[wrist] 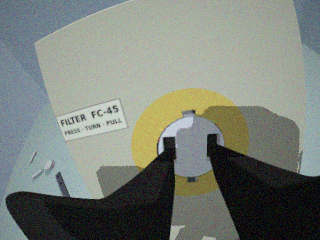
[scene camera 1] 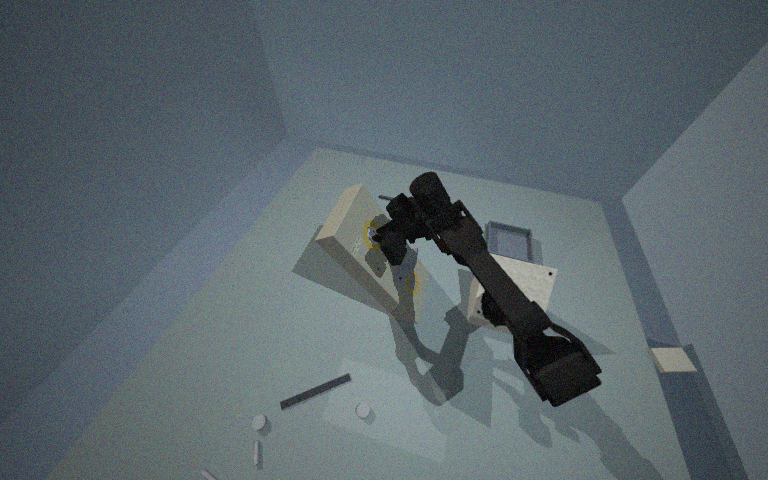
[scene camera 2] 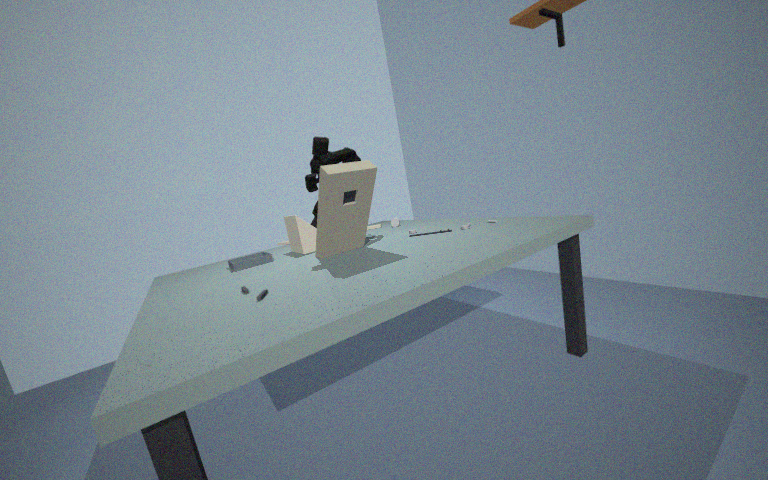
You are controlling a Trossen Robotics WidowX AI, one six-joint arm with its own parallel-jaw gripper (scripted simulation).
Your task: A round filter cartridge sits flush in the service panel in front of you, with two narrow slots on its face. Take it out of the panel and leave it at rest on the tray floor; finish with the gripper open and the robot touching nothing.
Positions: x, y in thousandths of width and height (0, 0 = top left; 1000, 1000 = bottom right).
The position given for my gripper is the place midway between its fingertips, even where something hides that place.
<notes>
In view: my gripper (scene camera 1: 488, 491), a round filter cartridge (wrist: 595, 573) and a beige service panel (scene camera 1: 449, 495).
My gripper shows as well in the wrist view (wrist: 598, 635). The beige service panel also shows in the wrist view (wrist: 361, 344) and in scene camera 2 (scene camera 2: 450, 403). Scene camera 2 misses the round filter cartridge, which is hidden by the beige service panel.
</notes>
